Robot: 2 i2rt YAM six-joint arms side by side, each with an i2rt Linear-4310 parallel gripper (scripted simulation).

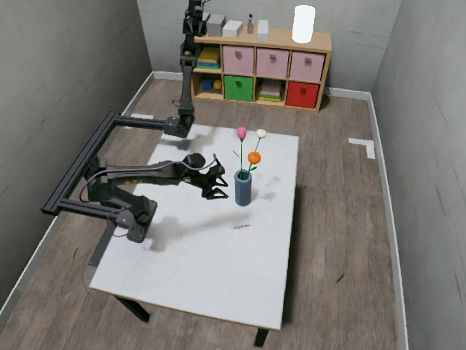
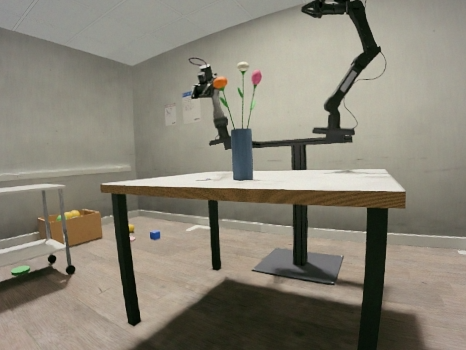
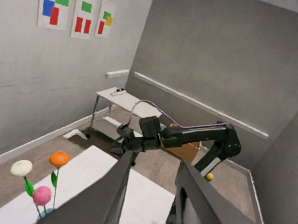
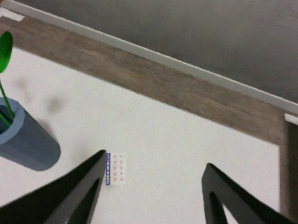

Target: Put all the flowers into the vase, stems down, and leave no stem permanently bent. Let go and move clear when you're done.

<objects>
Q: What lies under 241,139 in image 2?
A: A blue vase.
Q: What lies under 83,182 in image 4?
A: My right gripper.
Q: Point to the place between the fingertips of my left gripper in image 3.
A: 155,162
</objects>
